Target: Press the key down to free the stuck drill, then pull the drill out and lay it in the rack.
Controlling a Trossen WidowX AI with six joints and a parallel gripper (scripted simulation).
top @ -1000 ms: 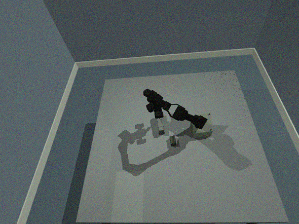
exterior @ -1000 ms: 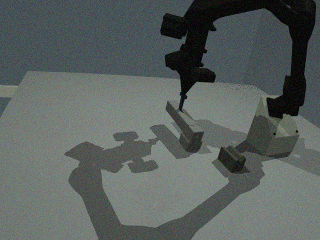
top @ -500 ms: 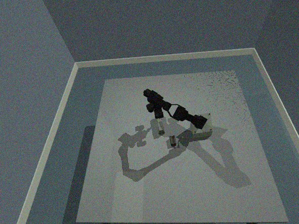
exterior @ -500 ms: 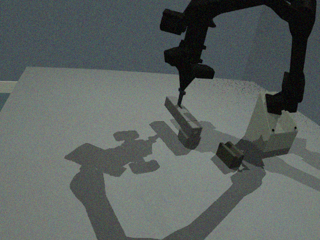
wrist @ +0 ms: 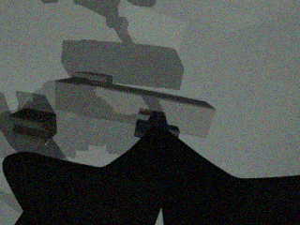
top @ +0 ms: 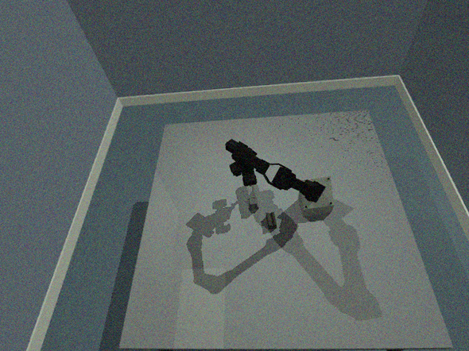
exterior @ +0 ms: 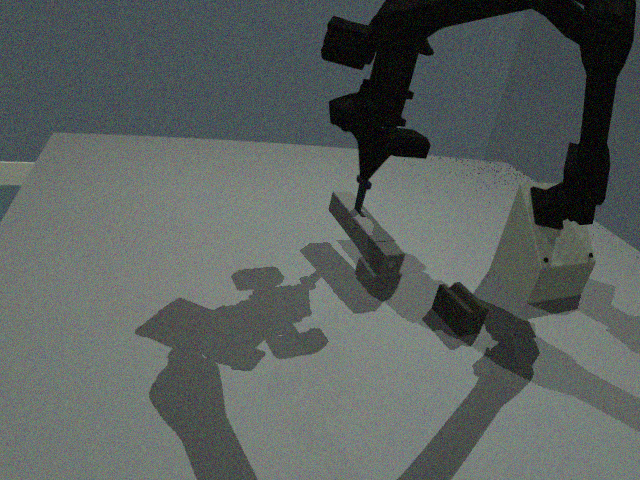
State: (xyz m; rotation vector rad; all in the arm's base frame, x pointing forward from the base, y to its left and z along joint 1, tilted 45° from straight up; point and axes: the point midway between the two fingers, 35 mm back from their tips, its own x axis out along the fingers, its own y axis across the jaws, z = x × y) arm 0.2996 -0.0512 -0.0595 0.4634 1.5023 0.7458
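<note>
The dark key is 30 mm below my gripper tip. From my gripper tip the other things lie so: dark boxy rack: 110 mm behind, 180 mm to the left, 110 mm below; drill: 10 mm behind, 50 mm to the left, 80 mm below; grey holder block: 10 mm behind, 30 mm to the left, 90 mm below.
</note>
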